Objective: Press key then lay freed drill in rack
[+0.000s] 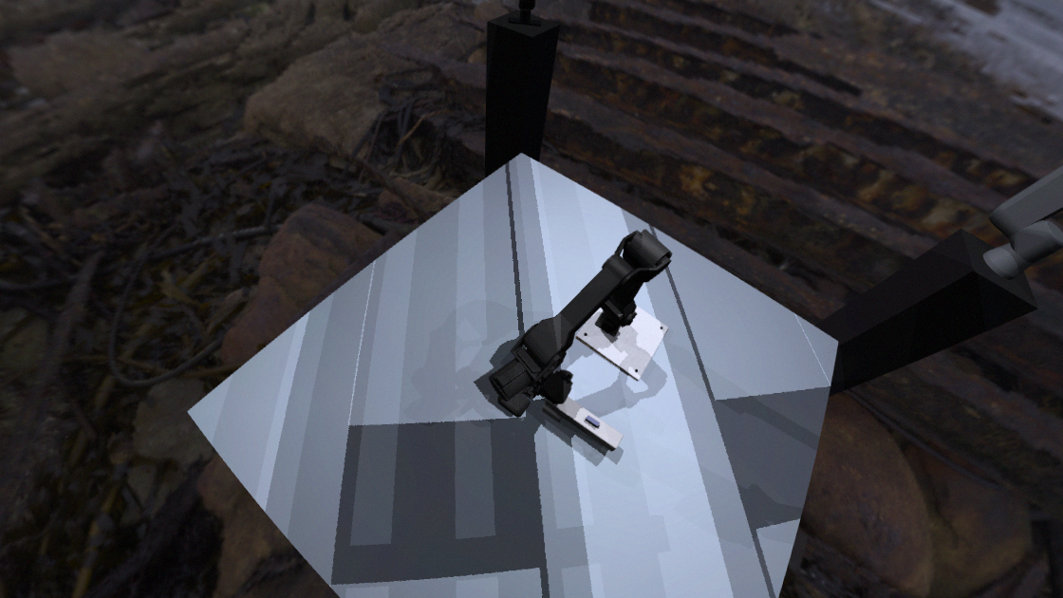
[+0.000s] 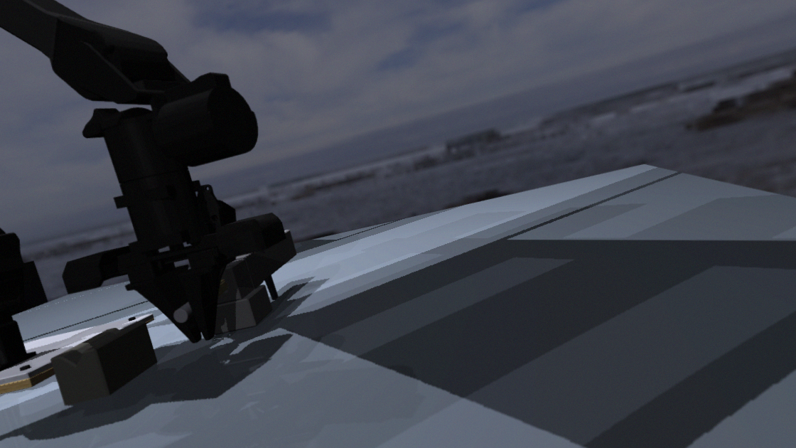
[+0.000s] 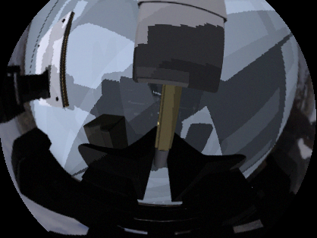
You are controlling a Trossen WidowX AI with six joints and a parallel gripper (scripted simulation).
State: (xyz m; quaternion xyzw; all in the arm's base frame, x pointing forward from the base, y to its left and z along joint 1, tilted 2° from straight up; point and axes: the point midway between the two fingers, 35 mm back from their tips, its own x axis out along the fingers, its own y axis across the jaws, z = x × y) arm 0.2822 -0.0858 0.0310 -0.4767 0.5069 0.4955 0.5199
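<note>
Right now the drill is 40 mm to the left of my gripper tip and 40 mm above it. Also, from my gripper tip: grey fixture block (10 mm ahead, 140 mm to the left, 30 mm above); rack (80 mm behind, 20 mm to the right, 10 mm above); dark key (10 mm ahead, 170 mm to the left, 40 mm above).
</note>
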